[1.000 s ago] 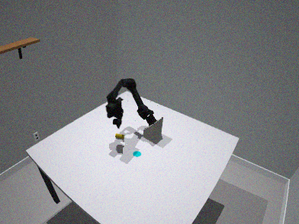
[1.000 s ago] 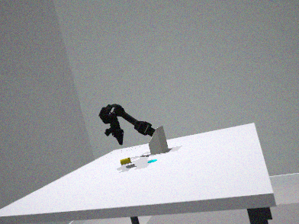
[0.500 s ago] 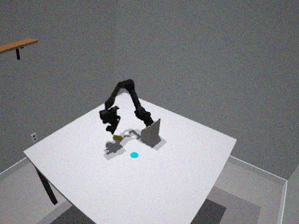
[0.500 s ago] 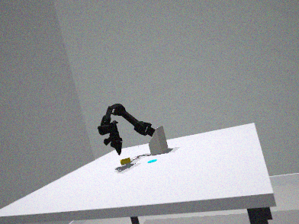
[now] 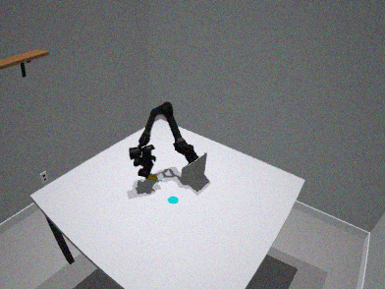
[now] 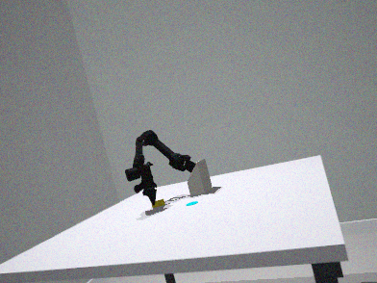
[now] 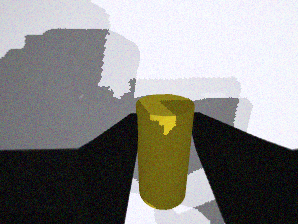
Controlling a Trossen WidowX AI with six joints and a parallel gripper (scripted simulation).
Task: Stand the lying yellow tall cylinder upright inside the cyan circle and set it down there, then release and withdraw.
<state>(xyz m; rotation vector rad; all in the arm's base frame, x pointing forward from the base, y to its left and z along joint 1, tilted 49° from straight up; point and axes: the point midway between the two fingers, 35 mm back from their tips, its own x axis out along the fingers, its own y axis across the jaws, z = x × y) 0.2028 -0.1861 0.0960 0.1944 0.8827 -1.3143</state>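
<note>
The cyan circle is 240 mm to the left of my gripper tip, 40 mm ahead of it and 20 mm below it. Also, from my gripper tip: yellow cylinder 20 mm to the left, 10 mm behind.
</note>
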